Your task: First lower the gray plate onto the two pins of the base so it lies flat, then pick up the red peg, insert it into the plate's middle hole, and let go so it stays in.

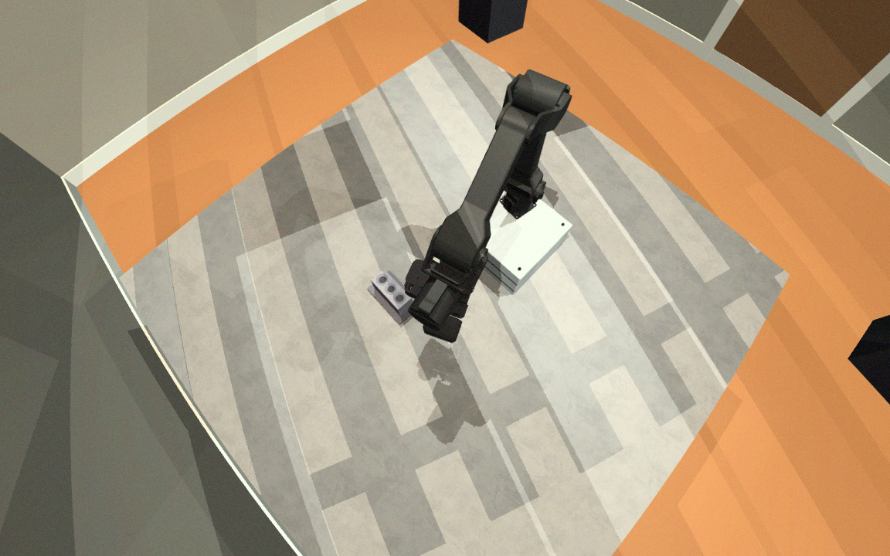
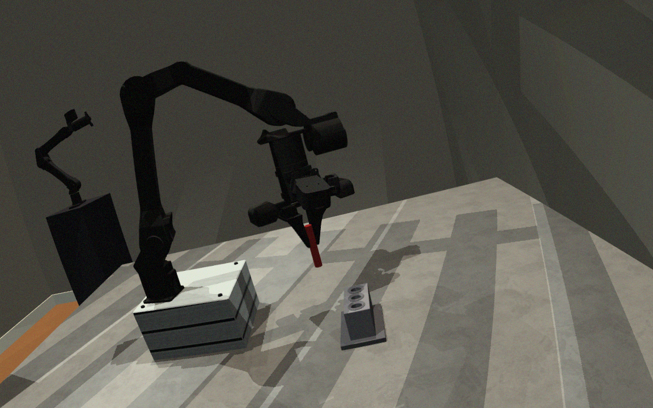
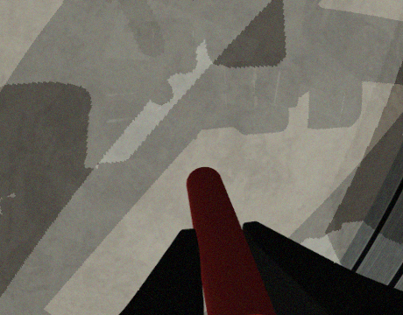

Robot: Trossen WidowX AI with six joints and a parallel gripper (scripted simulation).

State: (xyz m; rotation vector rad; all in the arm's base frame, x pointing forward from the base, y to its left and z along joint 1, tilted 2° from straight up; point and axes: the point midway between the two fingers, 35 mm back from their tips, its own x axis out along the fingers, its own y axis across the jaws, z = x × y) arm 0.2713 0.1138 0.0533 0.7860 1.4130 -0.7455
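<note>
My gripper tip is 8 cm short of the gray plate, 13 cm to the left of it and 7 cm above it. From my gripper tip the other things lie so: base 8 cm ahead, 13 cm to the right, 10 cm below; red peg right at my gripper tip.
</note>
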